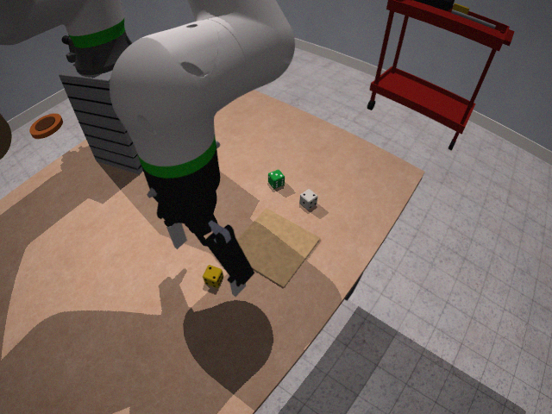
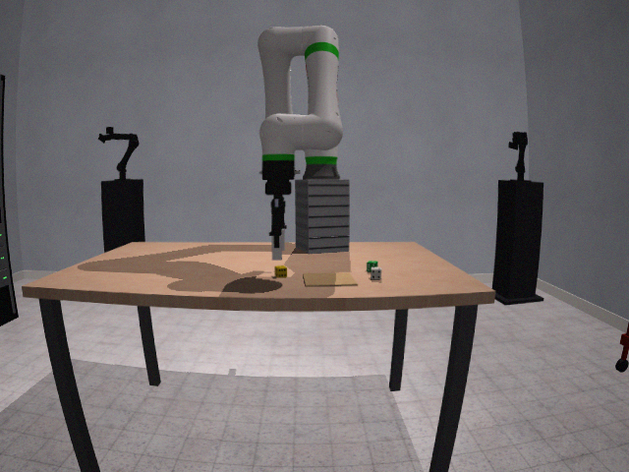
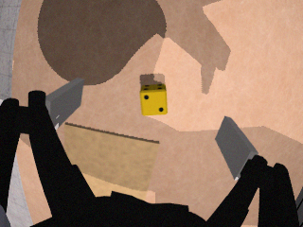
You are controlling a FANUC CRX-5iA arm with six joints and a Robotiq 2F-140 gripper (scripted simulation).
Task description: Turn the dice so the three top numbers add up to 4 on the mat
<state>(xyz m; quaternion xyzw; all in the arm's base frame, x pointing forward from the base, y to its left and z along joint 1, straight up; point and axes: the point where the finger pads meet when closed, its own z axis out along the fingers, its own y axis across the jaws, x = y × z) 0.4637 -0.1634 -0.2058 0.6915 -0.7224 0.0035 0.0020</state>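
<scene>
The yellow die lies 6 cm below my hand and 1 cm to the left of it. Round my hand: green die 29 cm to the left, 6 cm below, 5 cm behind; white die 28 cm to the left, 6 cm below, 4 cm ahead; tan mat 14 cm to the left, 7 cm below, 5 cm ahead.
</scene>
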